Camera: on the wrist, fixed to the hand. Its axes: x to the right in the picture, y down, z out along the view.
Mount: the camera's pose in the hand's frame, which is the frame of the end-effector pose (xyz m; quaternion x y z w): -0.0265 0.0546 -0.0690 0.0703 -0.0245 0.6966 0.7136
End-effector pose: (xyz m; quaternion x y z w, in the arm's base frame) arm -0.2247 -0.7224 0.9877 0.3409 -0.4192 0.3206 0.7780
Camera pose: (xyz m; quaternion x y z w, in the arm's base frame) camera -0.2494 -0.6422 0.9502 0.0138 -0.5331 0.7918 0.2976
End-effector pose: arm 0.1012 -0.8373 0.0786 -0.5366 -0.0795 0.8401 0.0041
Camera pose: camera 0.1790 -0.8847 0.0665 0.4174 -0.3760 -0.6211 0.5465
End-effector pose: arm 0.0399 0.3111 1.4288 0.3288 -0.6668 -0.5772 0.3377
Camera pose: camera 0.1092 0.3017 1.4884 -0.2203 -0.7537 -0.1378 0.6036
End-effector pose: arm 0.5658 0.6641 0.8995 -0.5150 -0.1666 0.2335 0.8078
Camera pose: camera 0.5676 0.6172 0.8205 -0.4210 0.2365 0.7536 0.4459
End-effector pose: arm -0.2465 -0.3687 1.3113 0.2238 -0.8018 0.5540 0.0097
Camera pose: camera -0.2589 -0.2823 1.2827 0.3846 0.6894 -0.4530 0.4144
